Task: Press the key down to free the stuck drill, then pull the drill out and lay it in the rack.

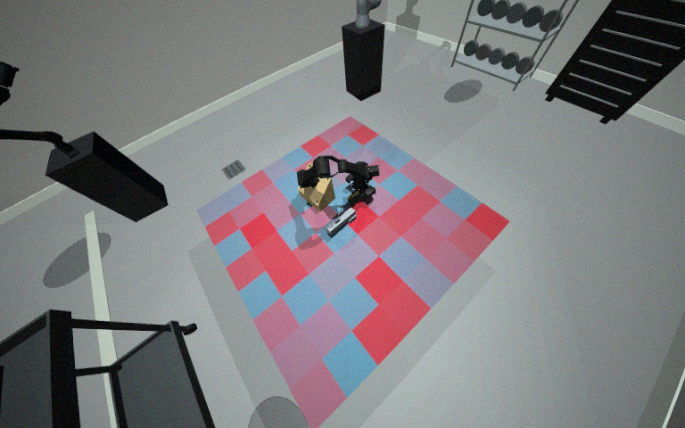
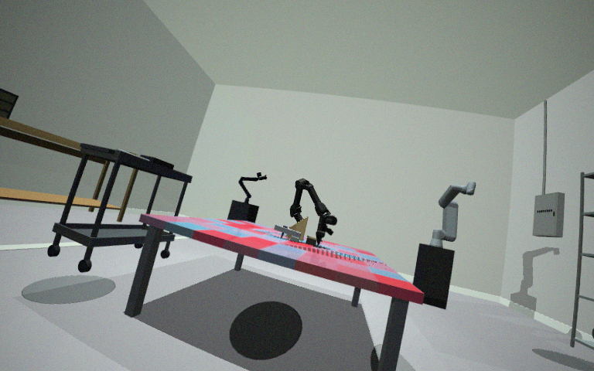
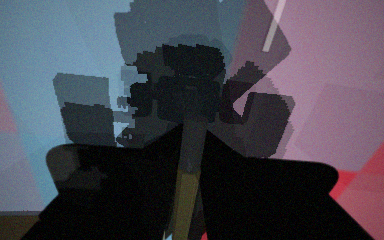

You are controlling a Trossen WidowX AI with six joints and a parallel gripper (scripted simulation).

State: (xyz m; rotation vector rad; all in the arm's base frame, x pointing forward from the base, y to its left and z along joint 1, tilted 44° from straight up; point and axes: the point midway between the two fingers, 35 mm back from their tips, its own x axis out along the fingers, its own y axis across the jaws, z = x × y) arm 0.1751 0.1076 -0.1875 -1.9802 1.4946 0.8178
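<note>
Now: the drill 40 mm to the right of my gripper tip and 40 mm above it. Also, from my gripper tip: rack 10 mm ahead, 50 mm to the right, 10 mm above.
</note>
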